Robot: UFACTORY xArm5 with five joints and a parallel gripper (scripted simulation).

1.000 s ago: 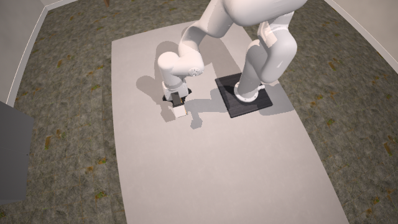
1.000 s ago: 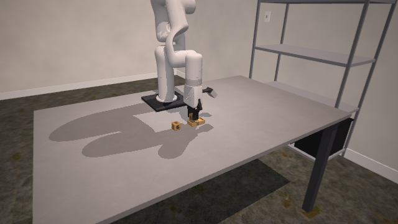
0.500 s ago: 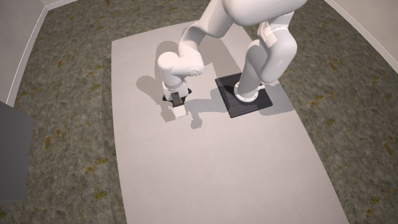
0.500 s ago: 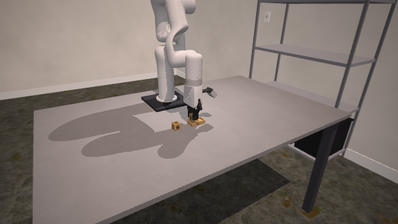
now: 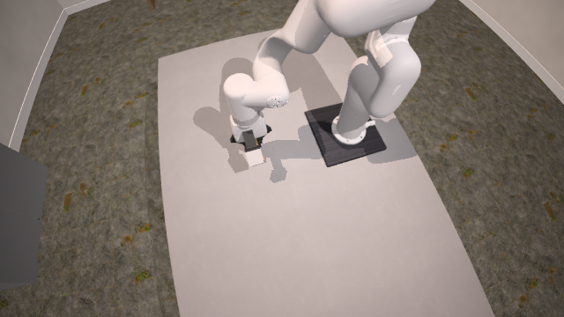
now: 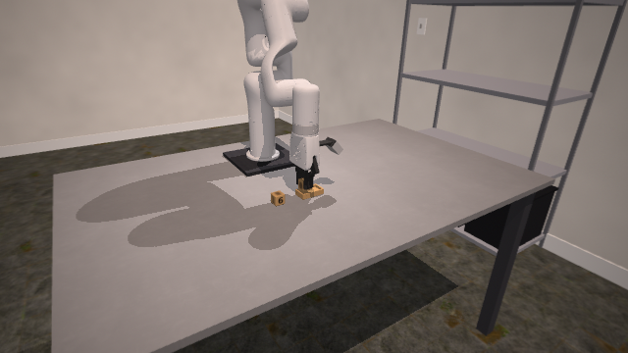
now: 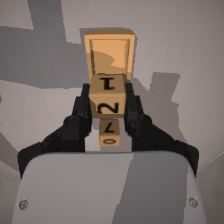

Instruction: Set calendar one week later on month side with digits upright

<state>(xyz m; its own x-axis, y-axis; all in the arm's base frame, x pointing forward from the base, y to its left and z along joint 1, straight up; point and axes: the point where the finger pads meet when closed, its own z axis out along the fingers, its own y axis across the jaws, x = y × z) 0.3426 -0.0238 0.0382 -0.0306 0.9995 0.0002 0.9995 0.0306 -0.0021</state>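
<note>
My gripper is now 4 cm above the wooden calendar tray and 2 cm to the right of it.
</note>
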